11 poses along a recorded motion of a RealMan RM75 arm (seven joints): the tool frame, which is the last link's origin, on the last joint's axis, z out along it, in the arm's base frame.
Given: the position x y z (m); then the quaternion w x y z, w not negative.
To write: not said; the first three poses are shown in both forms.
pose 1, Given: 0.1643 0.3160 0.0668 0.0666 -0.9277 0.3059 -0.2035
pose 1, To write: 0.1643 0.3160 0.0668 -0.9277 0.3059 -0.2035 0.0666
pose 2, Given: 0.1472 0.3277 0.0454 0.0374 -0.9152 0.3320 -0.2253
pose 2, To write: 0.1472 0.3277 0.0454 -0.9152 0.3320 -0.2253 0.0374
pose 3, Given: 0.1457 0.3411 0.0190 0.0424 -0.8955 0.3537 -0.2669
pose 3, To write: 0.1457 0.3411 0.0190 -0.8955 0.3537 -0.2669 0.0424
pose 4, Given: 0.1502 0.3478 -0.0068 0.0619 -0.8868 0.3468 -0.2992
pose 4, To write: 0.1502 0.3478 -0.0068 -0.8868 0.3468 -0.2992 0.0619
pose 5, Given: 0.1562 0.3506 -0.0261 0.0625 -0.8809 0.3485 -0.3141
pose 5, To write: 0.1562 0.3506 -0.0261 -0.8809 0.3485 -0.3141 0.0625
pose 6, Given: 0.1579 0.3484 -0.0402 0.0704 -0.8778 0.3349 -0.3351
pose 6, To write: 0.1579 0.3484 -0.0402 -0.8778 0.3349 -0.3351 0.0704
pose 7, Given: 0.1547 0.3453 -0.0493 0.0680 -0.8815 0.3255 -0.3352
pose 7, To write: 0.1547 0.3453 -0.0493 -0.8815 0.3255 -0.3352 0.0680
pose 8, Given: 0.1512 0.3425 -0.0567 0.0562 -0.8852 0.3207 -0.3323
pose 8, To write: 0.1512 0.3425 -0.0567 -0.8852 0.3207 -0.3323 0.0562
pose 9, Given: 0.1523 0.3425 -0.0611 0.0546 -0.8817 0.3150 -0.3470
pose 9, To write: 0.1523 0.3425 -0.0611 -0.8817 0.3150 -0.3470 0.0546
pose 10, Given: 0.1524 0.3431 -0.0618 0.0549 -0.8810 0.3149 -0.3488
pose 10, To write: 0.1524 0.3431 -0.0618 -0.8810 0.3149 -0.3488 0.0549
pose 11, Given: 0.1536 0.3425 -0.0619 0.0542 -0.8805 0.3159 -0.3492
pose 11, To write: 0.1536 0.3425 -0.0619 -0.8805 0.3159 -0.3492 0.0542
